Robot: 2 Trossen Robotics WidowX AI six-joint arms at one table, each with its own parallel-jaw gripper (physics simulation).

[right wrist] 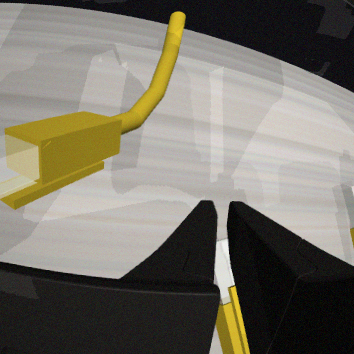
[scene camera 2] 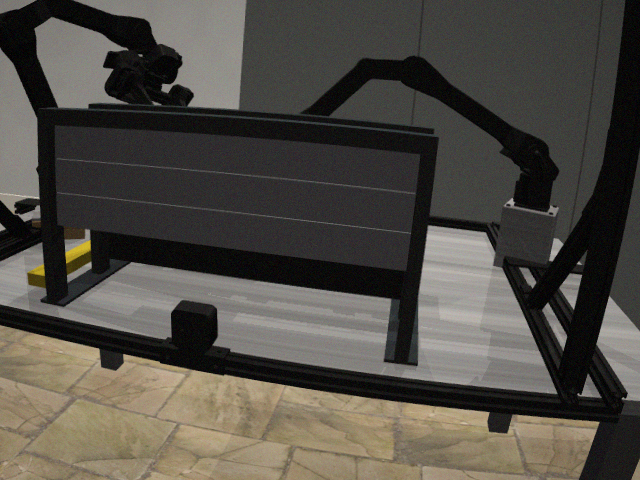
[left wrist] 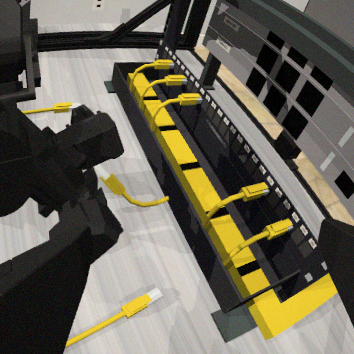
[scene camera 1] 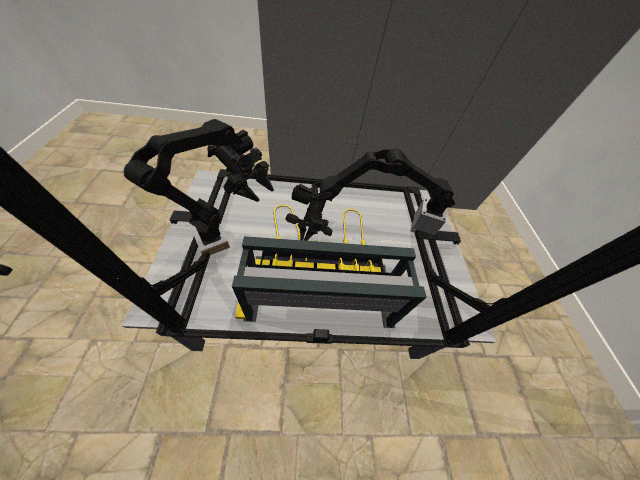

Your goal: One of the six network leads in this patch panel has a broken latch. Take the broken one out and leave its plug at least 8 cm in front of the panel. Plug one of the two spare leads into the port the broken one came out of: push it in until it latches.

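Frame: origin at the left arm's base, x ahead, y left, z up, level; centimetres.
Where they show: left gripper, fingertip midpoint: [left wrist: 209,236] [scene camera 1: 266,195]; right gripper, fingertip midpoint: [right wrist: 219,212] [left wrist: 118,229]; left arm's base at its link origin: [scene camera 1: 210,236]; right arm's base at its link origin: [scene camera 2: 532,206] [scene camera 1: 434,209].
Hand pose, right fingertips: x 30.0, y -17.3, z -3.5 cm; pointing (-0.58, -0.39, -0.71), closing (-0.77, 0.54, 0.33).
Each offset is from my right fingertips to the top centre of the thing. "spot": to the spot under its first point.
The patch panel @(dx -1.8, dy -18.0, dz +7.3 cm) [left wrist: 218,133] stands in a dark rack @(dx -3.3, dy -20.3, dz +25.3 cm) [scene camera 1: 328,248] [scene camera 2: 270,190]. Several yellow leads sit in its ports, three at the far end @(spot: dx +8.6, dy -22.1, dz +8.1 cm) [left wrist: 175,80] and two nearer @(spot: dx -10.6, dy -9.4, dz +8.5 cm) [left wrist: 254,191], with an empty stretch between. A loose yellow plug @(spot: dx +3.6, dy -3.1, dz +2.8 cm) [left wrist: 114,184] [right wrist: 67,151] with a short cable lies on the table in front of the panel. Two spare leads [left wrist: 63,107] [left wrist: 138,305] lie there too, looped @(spot: dx +4.1, dy +22.4, dz -0.3 cm) [scene camera 1: 285,207] @(spot: dx +30.8, dy +6.0, dz -0.6 cm) [scene camera 1: 352,210]. My right gripper [scene camera 1: 308,234] [right wrist: 219,212] is low at the table, shut on a spare lead's plug @(spot: dx +0.8, dy +1.7, dz +0.0 cm) [right wrist: 225,267]. My left gripper [scene camera 1: 257,188] [scene camera 2: 166,92] [left wrist: 209,236] hangs open and empty, high at the back left.
A yellow cable tray [left wrist: 182,154] runs along the panel's foot. Black frame rails [scene camera 1: 304,336] edge the table. The right arm's grey base box [scene camera 1: 428,221] [scene camera 2: 525,235] stands at the right. A small camera block [scene camera 2: 194,324] sits on the front rail.
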